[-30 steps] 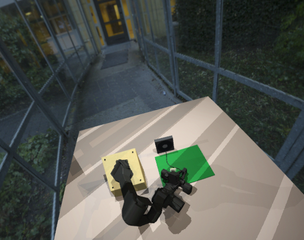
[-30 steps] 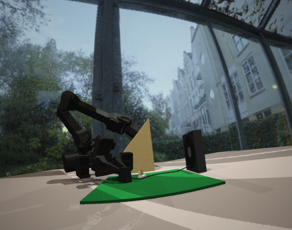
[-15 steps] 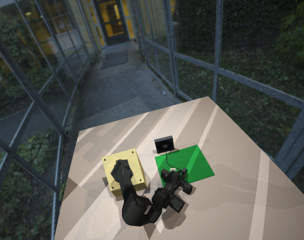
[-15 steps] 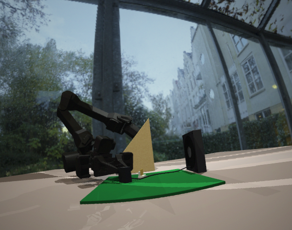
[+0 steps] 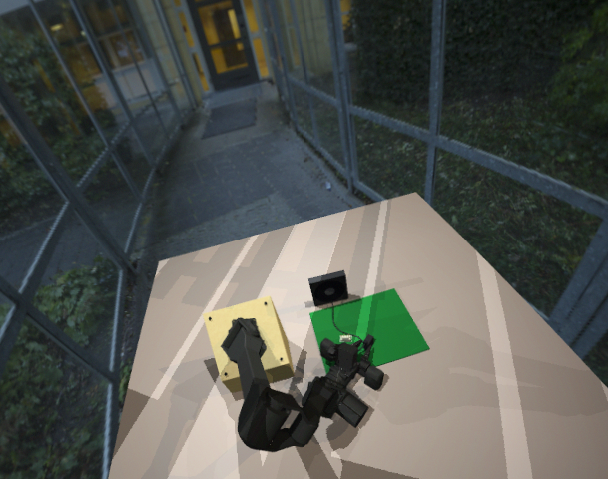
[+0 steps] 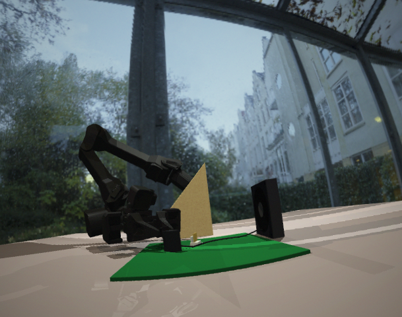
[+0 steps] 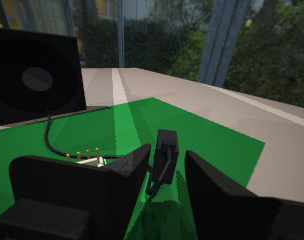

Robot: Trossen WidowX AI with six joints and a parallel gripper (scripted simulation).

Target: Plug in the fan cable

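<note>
The black plug lies 10 mm ahead of my gripper tip, 10 mm to the left of it and 20 mm below it. The rest, counted from my gripper tip: black fan (80 mm behind, 200 mm to the left, 20 mm above); green board (10 mm ahead, 70 mm to the left, 50 mm below).
</note>
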